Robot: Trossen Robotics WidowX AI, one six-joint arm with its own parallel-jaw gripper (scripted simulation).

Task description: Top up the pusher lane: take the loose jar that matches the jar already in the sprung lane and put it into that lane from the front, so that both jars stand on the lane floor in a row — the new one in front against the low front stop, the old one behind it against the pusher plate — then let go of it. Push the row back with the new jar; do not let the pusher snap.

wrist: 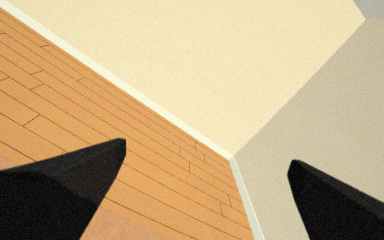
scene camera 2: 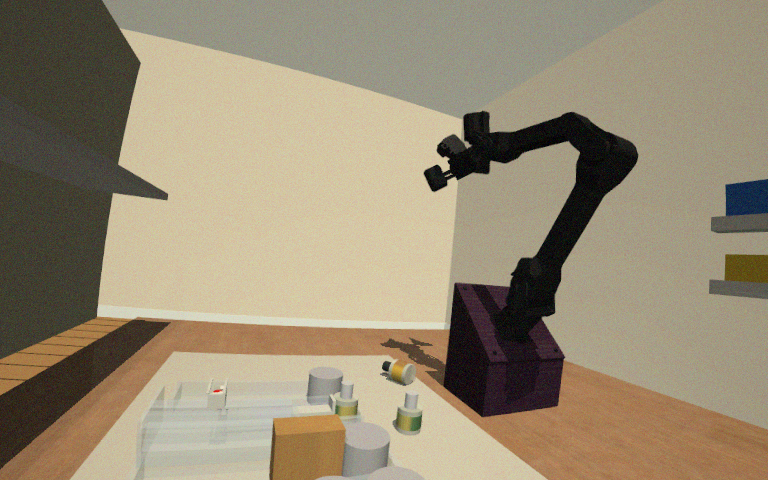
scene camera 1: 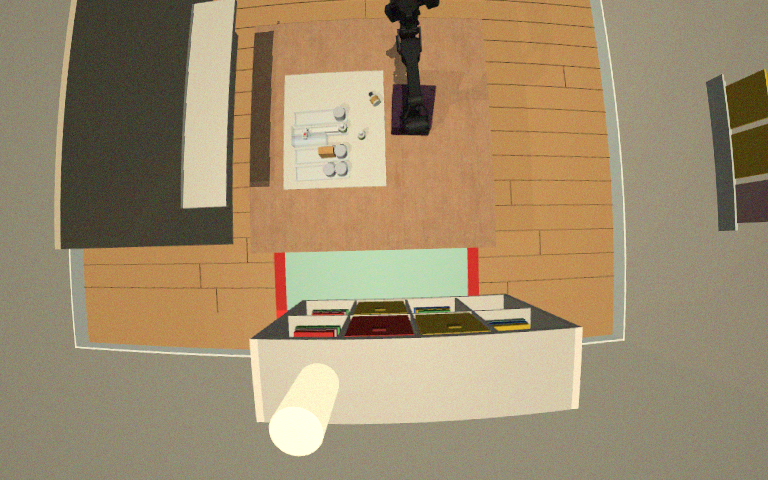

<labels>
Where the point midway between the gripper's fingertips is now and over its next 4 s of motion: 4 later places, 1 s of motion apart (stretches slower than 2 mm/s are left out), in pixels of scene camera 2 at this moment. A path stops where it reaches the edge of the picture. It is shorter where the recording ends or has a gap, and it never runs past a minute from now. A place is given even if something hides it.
My gripper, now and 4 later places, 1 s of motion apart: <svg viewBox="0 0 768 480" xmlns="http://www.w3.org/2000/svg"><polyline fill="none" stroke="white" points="445,176 376,314 410,395 409,416 411,363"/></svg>
</labels>
